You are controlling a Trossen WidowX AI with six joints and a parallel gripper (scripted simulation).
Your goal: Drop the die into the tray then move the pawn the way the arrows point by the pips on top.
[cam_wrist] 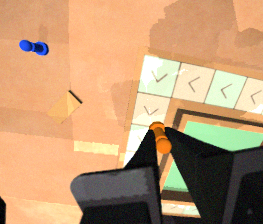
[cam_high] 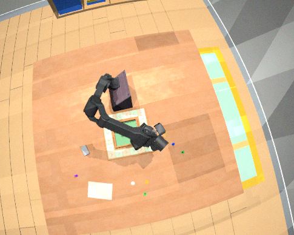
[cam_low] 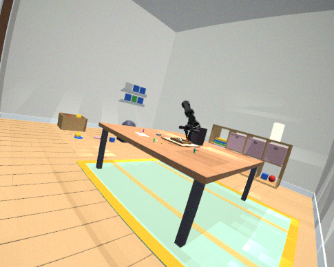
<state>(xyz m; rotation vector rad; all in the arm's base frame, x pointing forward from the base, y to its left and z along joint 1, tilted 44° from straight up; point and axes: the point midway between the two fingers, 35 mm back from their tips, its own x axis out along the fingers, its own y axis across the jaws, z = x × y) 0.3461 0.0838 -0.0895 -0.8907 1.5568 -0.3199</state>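
Now: gripper tip 2 cm past the tan wedge, 12 cm to the right of it and 7 cm above it. Also, from my gripper tip: orange pawn: 1 cm above; then green dice tray: 7 cm behind, 11 cm to the right, 7 cm below; then blue pawn: 5 cm ahead, 15 cm to the left, 6 cm below.
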